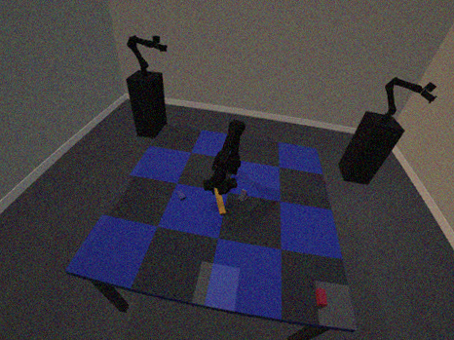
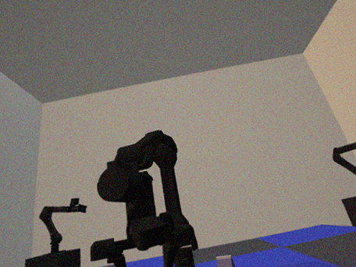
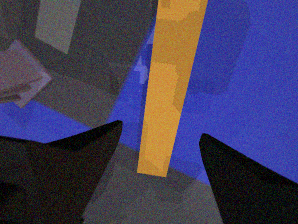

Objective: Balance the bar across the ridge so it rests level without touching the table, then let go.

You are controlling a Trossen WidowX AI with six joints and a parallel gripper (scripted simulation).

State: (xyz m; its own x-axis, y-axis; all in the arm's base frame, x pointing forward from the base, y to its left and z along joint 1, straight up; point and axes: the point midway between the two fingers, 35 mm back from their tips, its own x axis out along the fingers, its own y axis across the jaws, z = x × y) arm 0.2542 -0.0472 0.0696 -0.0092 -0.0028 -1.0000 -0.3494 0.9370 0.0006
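Now: the orange bar 30 mm ahead of my gripper tip, 10 mm to the left of it and 30 mm below it. From my gripper tip the other things lie so: purple block 40 mm ahead, 220 mm to the right, 30 mm below; then red block 490 mm ahead, 550 mm to the left, 20 mm below.
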